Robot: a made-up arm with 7 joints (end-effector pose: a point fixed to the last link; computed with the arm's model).
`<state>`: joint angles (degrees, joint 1 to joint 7).
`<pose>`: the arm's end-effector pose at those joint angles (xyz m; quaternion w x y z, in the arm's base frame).
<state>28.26 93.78 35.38 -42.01 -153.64 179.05 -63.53</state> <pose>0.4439 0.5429 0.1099 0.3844 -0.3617 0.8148 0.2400</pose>
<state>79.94 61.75 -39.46 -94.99 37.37 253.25 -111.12</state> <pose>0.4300 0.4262 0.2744 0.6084 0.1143 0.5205 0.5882</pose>
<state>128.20 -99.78 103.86 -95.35 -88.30 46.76 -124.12</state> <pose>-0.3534 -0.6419 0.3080 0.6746 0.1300 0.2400 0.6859</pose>
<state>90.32 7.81 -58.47 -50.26 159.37 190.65 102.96</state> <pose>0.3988 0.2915 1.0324 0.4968 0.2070 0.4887 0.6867</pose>
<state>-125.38 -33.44 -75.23 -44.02 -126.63 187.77 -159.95</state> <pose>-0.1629 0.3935 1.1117 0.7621 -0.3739 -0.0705 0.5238</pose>
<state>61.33 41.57 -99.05 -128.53 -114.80 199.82 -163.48</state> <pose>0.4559 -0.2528 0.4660 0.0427 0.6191 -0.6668 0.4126</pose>
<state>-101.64 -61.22 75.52 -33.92 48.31 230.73 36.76</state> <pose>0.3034 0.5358 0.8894 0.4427 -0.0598 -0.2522 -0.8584</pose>
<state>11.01 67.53 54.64 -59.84 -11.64 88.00 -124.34</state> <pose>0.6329 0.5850 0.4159 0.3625 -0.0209 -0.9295 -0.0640</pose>
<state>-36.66 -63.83 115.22 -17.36 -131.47 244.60 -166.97</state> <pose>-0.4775 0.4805 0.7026 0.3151 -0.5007 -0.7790 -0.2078</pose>
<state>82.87 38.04 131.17 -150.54 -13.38 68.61 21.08</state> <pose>-0.3874 -0.3329 0.4485 0.4278 -0.2708 0.8505 0.1423</pose>
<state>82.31 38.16 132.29 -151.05 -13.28 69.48 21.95</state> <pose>-0.3832 -0.3359 0.4498 0.4192 -0.2668 0.8555 0.1454</pose>
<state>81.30 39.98 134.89 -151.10 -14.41 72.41 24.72</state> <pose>-0.3801 -0.3444 0.4740 0.3733 -0.2571 0.8797 0.1439</pose>
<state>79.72 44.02 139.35 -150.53 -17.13 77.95 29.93</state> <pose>-0.3756 -0.3559 0.5307 0.2772 -0.2352 0.9227 0.1282</pose>
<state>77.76 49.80 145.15 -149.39 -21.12 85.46 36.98</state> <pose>-0.3633 -0.3608 0.6165 0.1408 -0.1958 0.9666 0.0867</pose>
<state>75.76 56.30 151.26 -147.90 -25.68 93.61 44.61</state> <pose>-0.3377 -0.3503 0.7146 0.0081 0.1430 -0.9895 -0.0184</pose>
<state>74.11 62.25 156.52 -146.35 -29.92 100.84 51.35</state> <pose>-0.3026 -0.3264 0.8015 0.1361 0.0911 -0.9847 0.0595</pose>
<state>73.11 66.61 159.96 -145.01 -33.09 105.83 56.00</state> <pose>-0.2712 -0.3001 0.8609 0.2214 0.0540 -0.9659 0.1226</pose>
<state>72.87 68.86 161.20 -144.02 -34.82 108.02 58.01</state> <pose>-0.2561 -0.2820 0.8903 0.2599 0.0366 -0.9522 0.1560</pose>
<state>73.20 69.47 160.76 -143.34 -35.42 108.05 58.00</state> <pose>-0.2571 -0.2737 0.8991 0.2653 0.0337 -0.9495 0.1641</pose>
